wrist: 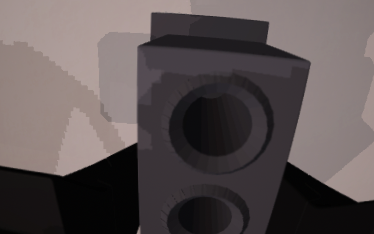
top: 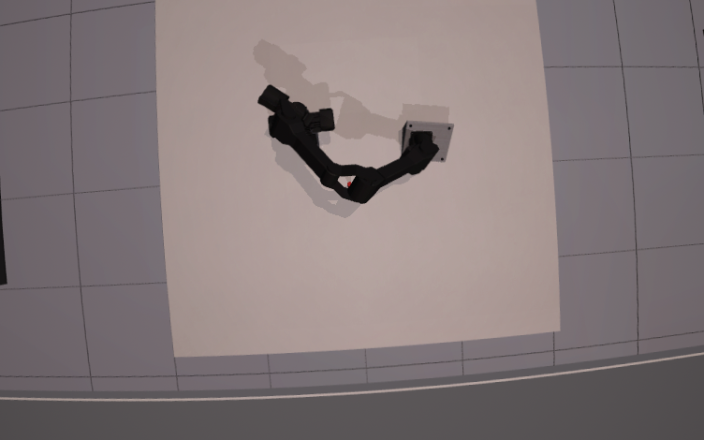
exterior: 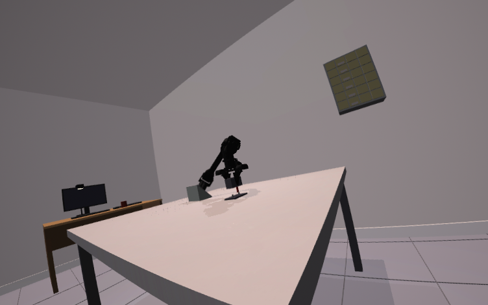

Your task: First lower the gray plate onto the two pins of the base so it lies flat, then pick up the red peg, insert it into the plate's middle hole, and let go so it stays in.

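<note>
The dark flat base is 5 cm below my gripper tip. Also, from my gripper tip: gray plate: 3 cm above; red peg: 17 cm to the left, 14 cm behind, 2 cm below.
</note>
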